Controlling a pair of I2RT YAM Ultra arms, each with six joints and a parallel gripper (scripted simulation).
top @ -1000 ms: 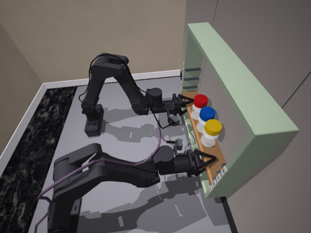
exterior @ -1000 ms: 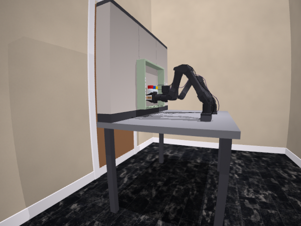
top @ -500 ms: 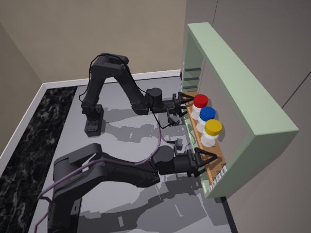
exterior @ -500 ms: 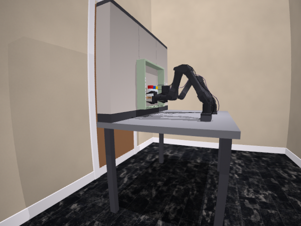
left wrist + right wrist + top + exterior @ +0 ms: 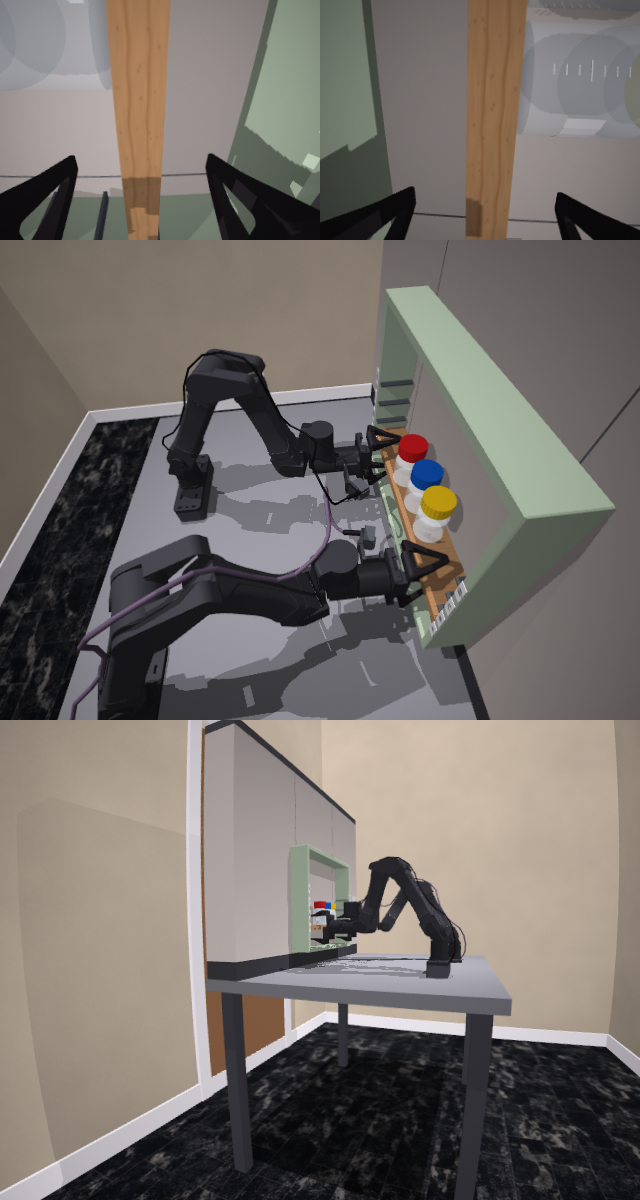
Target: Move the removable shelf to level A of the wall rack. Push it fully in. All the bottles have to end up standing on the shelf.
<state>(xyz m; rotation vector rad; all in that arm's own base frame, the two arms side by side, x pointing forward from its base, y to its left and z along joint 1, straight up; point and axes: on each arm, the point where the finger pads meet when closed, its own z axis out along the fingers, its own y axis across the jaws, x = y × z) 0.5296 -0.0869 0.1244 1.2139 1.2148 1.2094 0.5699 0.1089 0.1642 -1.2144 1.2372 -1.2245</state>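
Right now my right hand is 80 mm to the right of the yellow-capped bottle and 60 mm below it. Round my right hand: green wall rack 10 mm behind, 150 mm to the left, 110 mm above; then blue-capped bottle 140 mm to the left, 60 mm above; then wooden shelf 10 mm behind, 150 mm to the left.
My left gripper is now 8 cm to the right of the rack slot, 5 cm below it and 2 cm past it. Also, from my left hand: blue-capped bottle: 16 cm to the right, 6 cm above, 2 cm ahead; then wooden shelf: 15 cm to the right, 2 cm ahead; then red-capped bottle: 9 cm to the right, 6 cm above, 1 cm ahead.
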